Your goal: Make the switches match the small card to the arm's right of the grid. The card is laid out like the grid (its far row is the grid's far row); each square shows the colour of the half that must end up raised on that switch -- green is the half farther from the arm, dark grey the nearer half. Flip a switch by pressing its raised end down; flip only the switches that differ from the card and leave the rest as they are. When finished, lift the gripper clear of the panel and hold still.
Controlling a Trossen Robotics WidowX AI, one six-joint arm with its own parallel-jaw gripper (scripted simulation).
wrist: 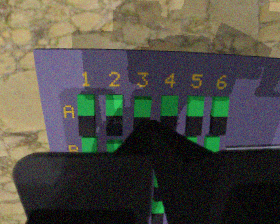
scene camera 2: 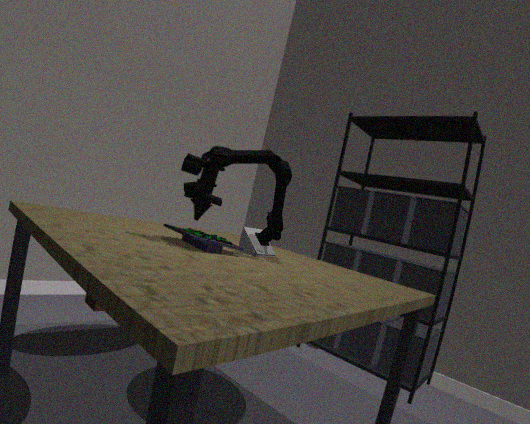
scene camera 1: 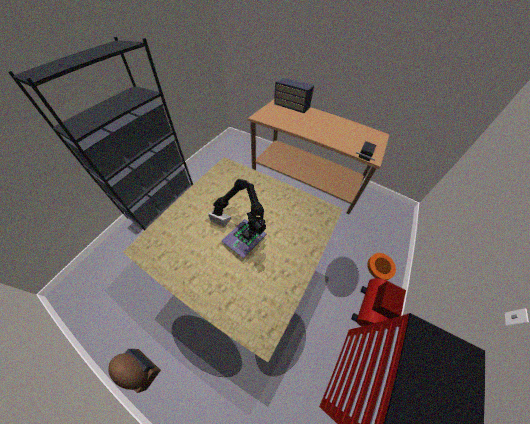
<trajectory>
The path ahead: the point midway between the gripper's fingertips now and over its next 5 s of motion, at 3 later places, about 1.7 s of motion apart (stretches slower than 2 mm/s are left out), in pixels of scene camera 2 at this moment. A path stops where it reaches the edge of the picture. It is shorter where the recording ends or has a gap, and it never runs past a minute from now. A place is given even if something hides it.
My gripper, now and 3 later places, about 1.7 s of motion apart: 195, 220; 193, 230; 207, 224; 205, 234
</trajectory>
